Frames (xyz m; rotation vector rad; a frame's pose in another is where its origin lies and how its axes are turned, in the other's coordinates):
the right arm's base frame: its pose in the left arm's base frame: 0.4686 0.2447 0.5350 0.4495 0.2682 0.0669
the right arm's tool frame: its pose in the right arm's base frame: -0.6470 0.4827 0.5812 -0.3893 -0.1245 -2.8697
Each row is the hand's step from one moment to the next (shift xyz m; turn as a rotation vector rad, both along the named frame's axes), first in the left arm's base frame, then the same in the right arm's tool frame.
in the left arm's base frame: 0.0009 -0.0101 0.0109 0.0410 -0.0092 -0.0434
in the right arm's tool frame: 0.0076 0.0041 0.0121 -0.0456 0.0376 -0.0126
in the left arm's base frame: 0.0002 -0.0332 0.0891 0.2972 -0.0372 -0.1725
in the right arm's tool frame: 0.0465 -0.0105 0.0823 -0.2917 0.1847 0.0172
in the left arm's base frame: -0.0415 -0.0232 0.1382 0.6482 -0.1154 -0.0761
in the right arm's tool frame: 0.0944 -0.0514 0.0991 -0.5126 0.3005 0.2936
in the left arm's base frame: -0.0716 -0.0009 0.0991 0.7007 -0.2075 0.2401
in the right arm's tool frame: 0.0954 -0.0613 0.0458 -0.4015 0.2546 0.6047
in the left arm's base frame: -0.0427 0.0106 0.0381 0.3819 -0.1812 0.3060
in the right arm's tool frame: 0.0445 -0.0369 0.0071 -0.1259 0.1205 0.4919
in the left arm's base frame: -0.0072 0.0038 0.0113 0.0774 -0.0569 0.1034
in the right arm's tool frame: 0.0084 -0.0101 0.0047 -0.0018 0.0236 0.1391
